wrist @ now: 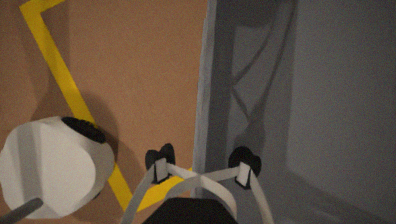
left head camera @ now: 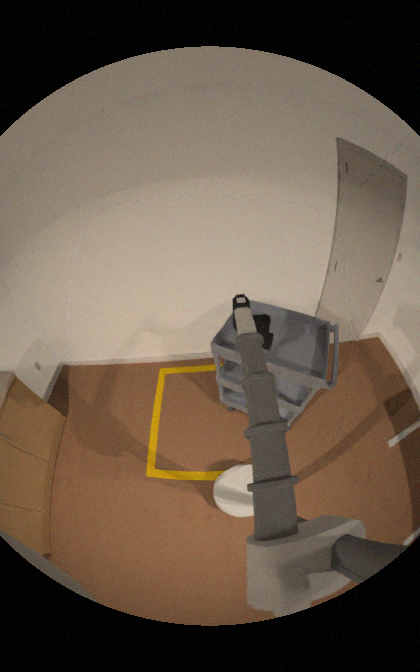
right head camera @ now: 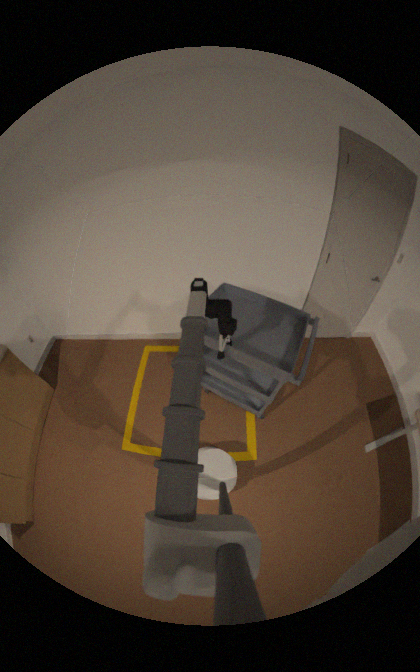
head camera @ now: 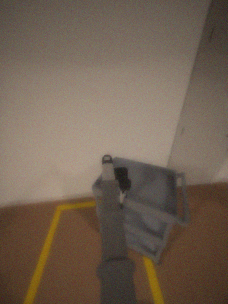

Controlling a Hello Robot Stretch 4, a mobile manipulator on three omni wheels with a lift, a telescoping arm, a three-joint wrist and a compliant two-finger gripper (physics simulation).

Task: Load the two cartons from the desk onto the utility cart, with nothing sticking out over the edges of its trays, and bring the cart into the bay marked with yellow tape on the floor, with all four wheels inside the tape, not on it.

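Places are measured from the robot's base along level axes (x ahead, y left, z up), in centimetres.
Where they show: gripper, fingertip midpoint: [wrist: 207,157] [head camera: 123,202].
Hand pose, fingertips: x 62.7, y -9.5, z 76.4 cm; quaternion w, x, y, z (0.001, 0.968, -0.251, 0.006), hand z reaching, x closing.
Note:
After its pixels a point has its place.
The grey-blue utility cart [head camera: 173,187] @(y -53.0, x 71.2, z 76.8 cm) [left head camera: 320,350] [right head camera: 295,340] stands askew by the back wall. Its near corner is over the right side of the yellow tape bay [head camera: 46,247] @(y 75.0, x 72.9, z -2.6 cm) [left head camera: 156,425] [right head camera: 134,400], and the rest is outside it. Its trays look empty. My gripper [head camera: 121,202] @(y -9.5, x 62.7, z 76.4 cm) [right head camera: 220,350] [wrist: 202,171] @(y -9.5, x 62.7, z 76.4 cm) is at the near rim of the top tray [wrist: 214,94] @(y -3.3, x 66.6, z 76.7 cm). One finger is outside the rim and one inside, drawn in on it. No cartons or desk are in view.
A grey door [head camera: 206,108] @(y -115.8, x 135.0, z 124.5 cm) [left head camera: 365,240] [right head camera: 365,230] stands in the wall right of the cart. A brown cabinet [left head camera: 25,460] [right head camera: 20,450] stands at the far left. My white base [left head camera: 232,492] [right head camera: 215,470] [wrist: 59,166] @(y -1.0, x 6.6, z 18.7 cm) sits on the bay's near tape line.

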